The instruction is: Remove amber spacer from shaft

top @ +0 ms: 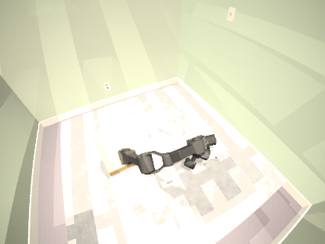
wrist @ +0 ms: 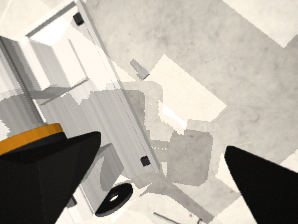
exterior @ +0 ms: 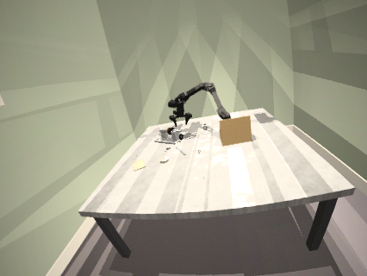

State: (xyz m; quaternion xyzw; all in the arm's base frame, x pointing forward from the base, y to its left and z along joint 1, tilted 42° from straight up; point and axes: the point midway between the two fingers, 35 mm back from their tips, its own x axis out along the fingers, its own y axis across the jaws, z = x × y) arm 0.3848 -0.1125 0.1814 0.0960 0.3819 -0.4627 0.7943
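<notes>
Now: the dark spacer 5 cm ahead of my gripper tip and 9 cm to the left of it. Also, from my gripper tip: grey shaft (6 cm ahead, 9 cm to the left).
</notes>
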